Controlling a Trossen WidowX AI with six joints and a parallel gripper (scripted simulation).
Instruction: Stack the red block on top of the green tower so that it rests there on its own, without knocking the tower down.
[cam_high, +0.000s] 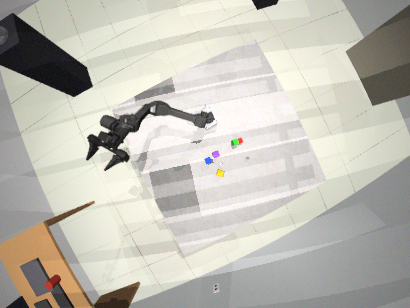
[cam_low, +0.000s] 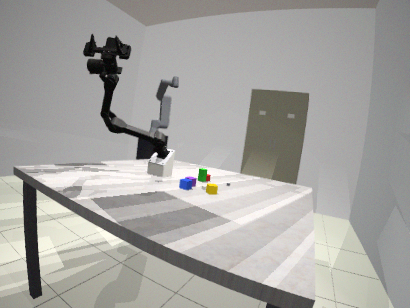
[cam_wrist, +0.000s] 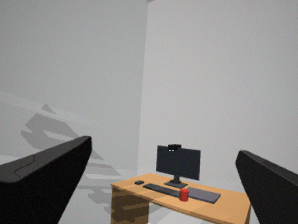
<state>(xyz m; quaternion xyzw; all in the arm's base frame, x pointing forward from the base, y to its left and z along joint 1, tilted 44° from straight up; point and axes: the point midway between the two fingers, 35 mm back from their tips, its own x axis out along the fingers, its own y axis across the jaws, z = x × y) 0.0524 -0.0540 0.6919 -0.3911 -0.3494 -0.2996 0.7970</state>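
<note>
Right now my gripper tip is 69 cm to the right of the red block, 57 cm above it and 14 cm short of it. Round my gripper tip: purple block 57 cm below, 49 cm to the left, 16 cm ahead; blue block 57 cm below, 42 cm to the left, 18 cm ahead; yellow block 57 cm below, 46 cm to the left, 30 cm ahead.
</note>
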